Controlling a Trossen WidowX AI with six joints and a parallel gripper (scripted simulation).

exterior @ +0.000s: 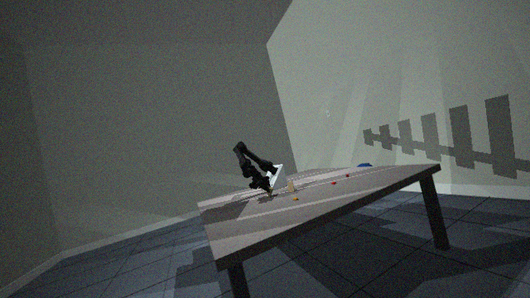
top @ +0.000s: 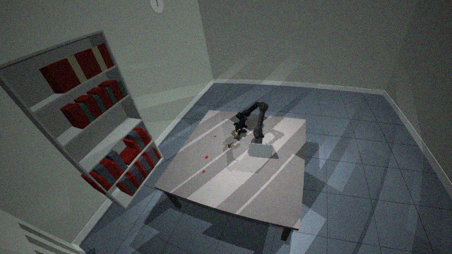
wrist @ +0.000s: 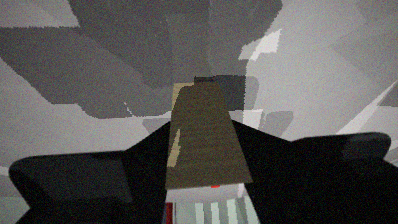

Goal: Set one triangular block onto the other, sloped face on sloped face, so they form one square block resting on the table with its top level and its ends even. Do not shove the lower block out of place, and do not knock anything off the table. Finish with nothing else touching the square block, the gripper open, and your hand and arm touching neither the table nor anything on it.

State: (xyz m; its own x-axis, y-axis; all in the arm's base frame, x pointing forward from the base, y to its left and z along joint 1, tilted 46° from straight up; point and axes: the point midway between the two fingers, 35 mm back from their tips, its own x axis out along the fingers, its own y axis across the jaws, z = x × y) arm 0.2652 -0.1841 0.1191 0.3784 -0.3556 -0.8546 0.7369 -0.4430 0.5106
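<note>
My gripper tip is 10 mm below the tan triangular block. Round my gripper tip: small orange piece: 260 mm ahead, 30 mm to the left, 30 mm below.
</note>
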